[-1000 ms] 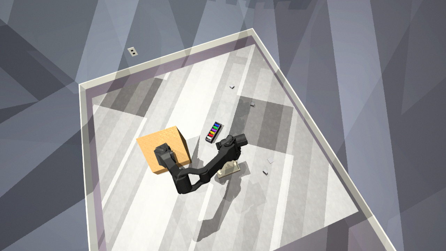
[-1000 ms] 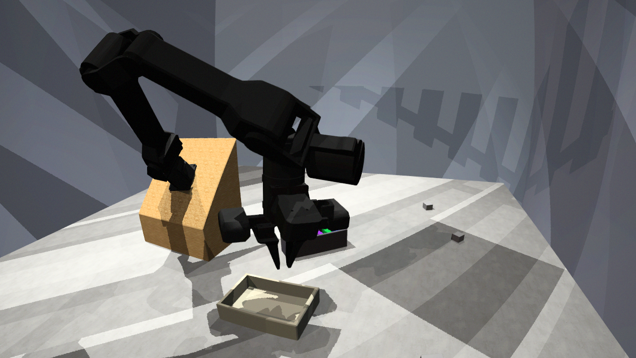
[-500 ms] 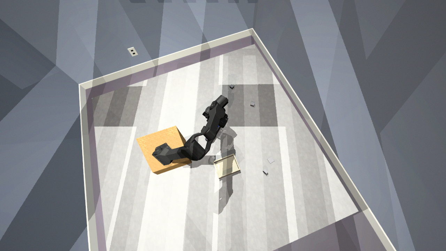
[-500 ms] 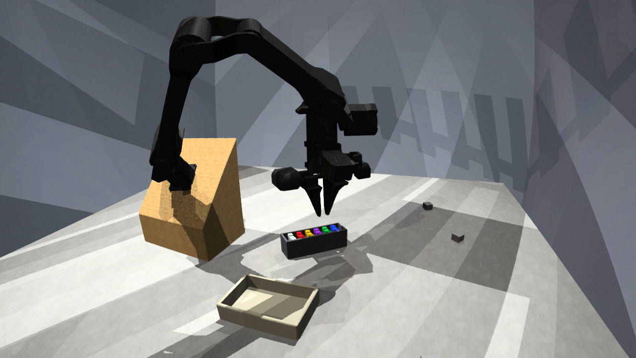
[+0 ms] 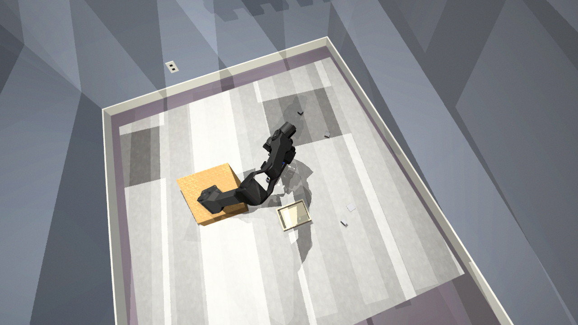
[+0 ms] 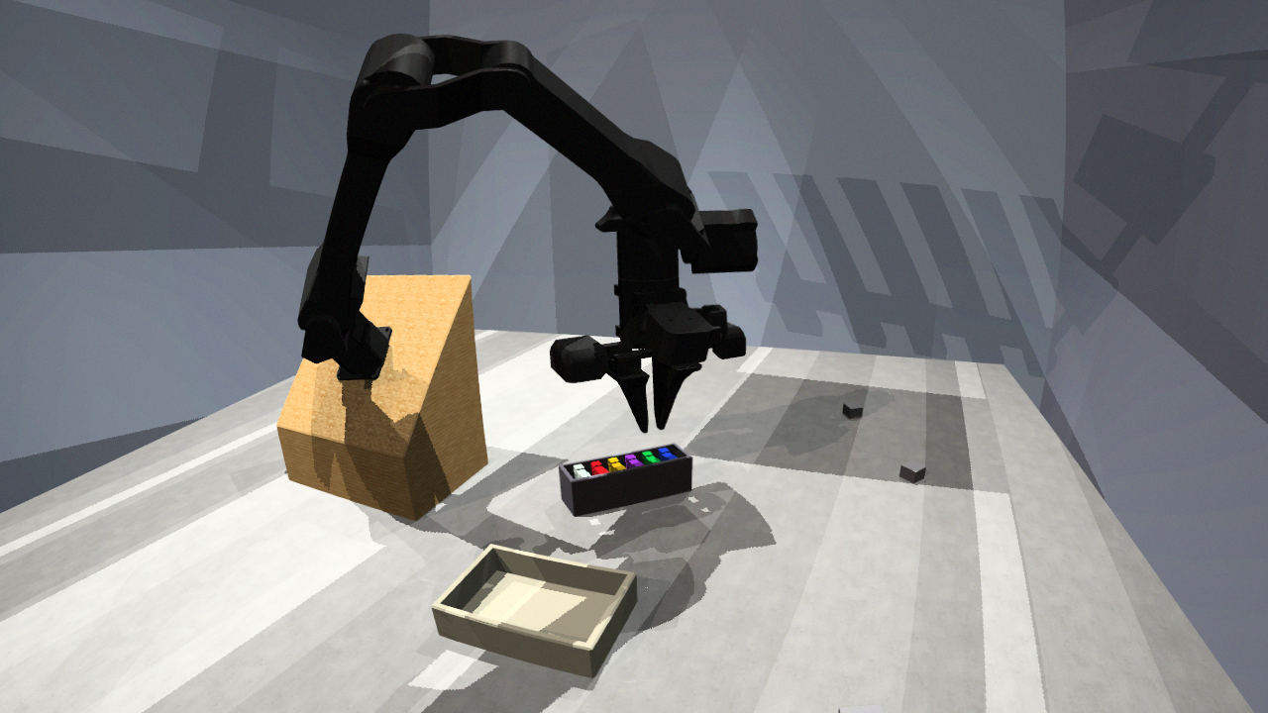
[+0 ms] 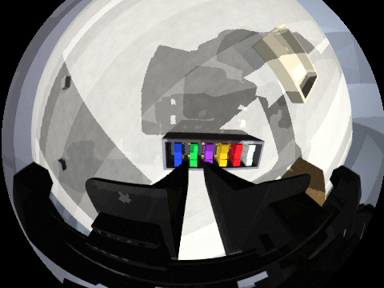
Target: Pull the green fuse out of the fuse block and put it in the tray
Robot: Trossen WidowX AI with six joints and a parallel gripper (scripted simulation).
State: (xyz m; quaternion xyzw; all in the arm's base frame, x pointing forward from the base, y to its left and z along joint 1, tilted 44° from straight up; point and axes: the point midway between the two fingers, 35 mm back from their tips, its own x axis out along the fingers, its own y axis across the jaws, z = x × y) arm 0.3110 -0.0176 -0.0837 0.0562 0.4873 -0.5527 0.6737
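The green fuse is 50 mm below my gripper tip. The rest, counted from my gripper tip: tray (40 mm behind, 240 mm to the right, 70 mm below).
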